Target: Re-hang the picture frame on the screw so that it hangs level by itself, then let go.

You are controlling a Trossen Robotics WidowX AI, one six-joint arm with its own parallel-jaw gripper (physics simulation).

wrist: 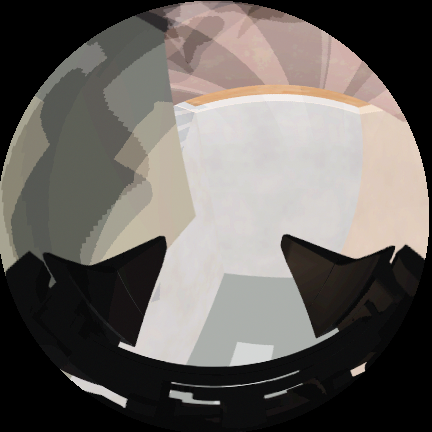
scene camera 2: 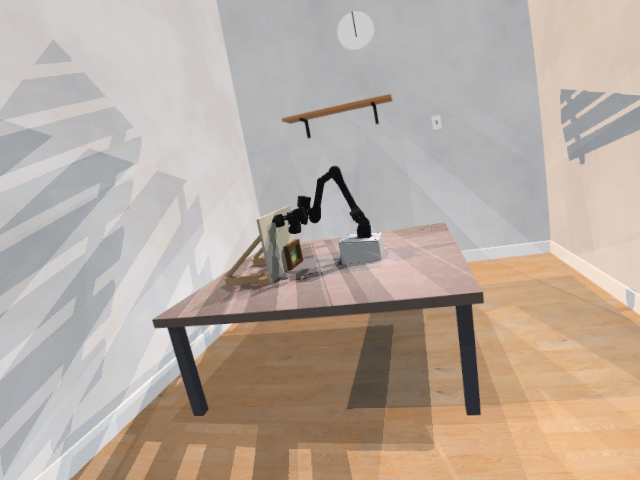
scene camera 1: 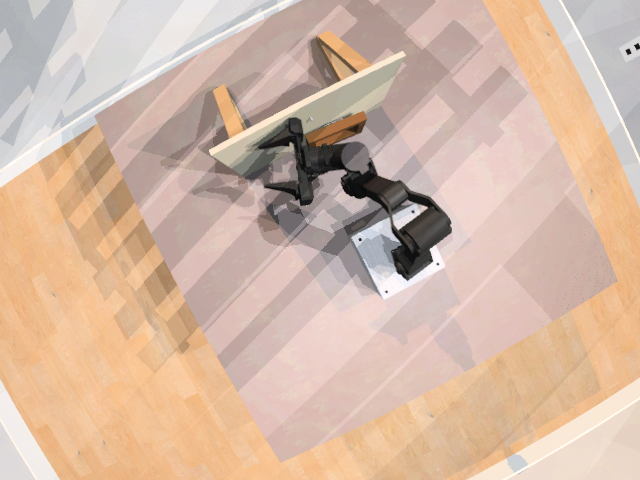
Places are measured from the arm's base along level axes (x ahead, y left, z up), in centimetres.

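Pixels of known places: gripper, fingertip midpoint: point(wrist: 224, 241) point(scene camera 2: 279, 218) point(scene camera 1: 261, 166); arm's base, link origin: point(scene camera 2: 364, 236) point(scene camera 1: 404, 257).
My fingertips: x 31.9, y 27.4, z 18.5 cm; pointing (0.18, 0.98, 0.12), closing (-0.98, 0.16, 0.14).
Ahead of a thing's pixels: the offset from my fingertips to its top centre.
The brown picture frame {dy -20.5, dx +7.6, dz -16.3 cm} point(scene camera 1: 326, 136) point(scene camera 2: 293, 254) is upright and low at the front of the pale board point(scene camera 1: 379, 87) point(scene camera 2: 267, 240) point(wrist: 170, 200). The arm hides part of it in scene camera 1. The small screw {dy -14.2, dx +8.6, dz -6.6 cm} point(scene camera 1: 310, 118) shows on the board face, above and left of the frame; whether the frame hangs on it cannot be told. The frame does not show in the wrist view. My gripper point(scene camera 1: 262, 166) point(wrist: 224, 241) is open and empty, fingers wide apart. It is close in front of the board's left part, above the level of the frame, with one finger near the board face.
Wooden support legs point(scene camera 1: 223, 98) point(scene camera 2: 248, 280) stand behind the board. The arm's base box point(scene camera 1: 403, 286) point(scene camera 2: 361, 251) stands on the table point(scene camera 1: 310, 361) point(scene camera 2: 320, 310), in front of the board. The forearm passes over the tabletop near the frame. A wall shelf point(scene camera 2: 336, 108) hangs far behind.
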